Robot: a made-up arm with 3 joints. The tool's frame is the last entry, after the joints.
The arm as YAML. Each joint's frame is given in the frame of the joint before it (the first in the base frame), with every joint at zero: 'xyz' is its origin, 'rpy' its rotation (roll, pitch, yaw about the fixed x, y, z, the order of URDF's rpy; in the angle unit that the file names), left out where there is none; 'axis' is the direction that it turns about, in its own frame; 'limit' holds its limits. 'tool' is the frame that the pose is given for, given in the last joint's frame.
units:
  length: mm
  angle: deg
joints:
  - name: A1
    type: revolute
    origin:
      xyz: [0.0, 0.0, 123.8]
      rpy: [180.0, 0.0, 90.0]
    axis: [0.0, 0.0, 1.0]
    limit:
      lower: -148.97
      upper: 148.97
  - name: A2
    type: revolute
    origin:
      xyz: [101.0, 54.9, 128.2]
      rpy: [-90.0, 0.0, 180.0]
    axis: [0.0, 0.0, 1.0]
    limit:
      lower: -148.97
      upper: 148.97
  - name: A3
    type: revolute
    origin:
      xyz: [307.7, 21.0, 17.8]
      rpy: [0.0, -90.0, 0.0]
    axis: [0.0, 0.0, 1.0]
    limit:
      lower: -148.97
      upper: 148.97
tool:
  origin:
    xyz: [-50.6, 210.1, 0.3]
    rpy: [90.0, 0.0, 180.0]
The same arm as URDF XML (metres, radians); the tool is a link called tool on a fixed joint. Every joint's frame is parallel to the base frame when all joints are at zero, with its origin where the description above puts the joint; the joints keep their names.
<robot name="arm">
<joint name="A1" type="revolute"><parent link="base_link"/><child link="link1"/><origin xyz="0.0000 0.0000 0.1238" rpy="0.0000 0.0000 0.0000"/><axis xyz="0 0 -1"/><limit lower="-2.6000" upper="2.6000"/></joint>
<joint name="A2" type="revolute"><parent link="link1"/><child link="link2"/><origin xyz="0.0549 0.1010 -0.1282" rpy="0.0000 0.0000 0.0000"/><axis xyz="-1 0 0"/><limit lower="-2.6000" upper="2.6000"/></joint>
<joint name="A3" type="revolute"><parent link="link2"/><child link="link3"/><origin xyz="-0.0178 -0.3077 0.0210" rpy="0.0000 0.0000 0.0000"/><axis xyz="0 1 0"/><limit lower="-2.6000" upper="2.6000"/></joint>
<joint name="tool_joint" type="fixed"><parent link="link3"/><child link="tool"/><origin xyz="0.0506 0.0003 0.2101" rpy="0.0000 0.0000 0.0000"/></joint>
<link name="base_link"/>
<link name="link1"/>
<link name="link2"/>
<link name="link3"/>
<link name="tool"/>
</robot>

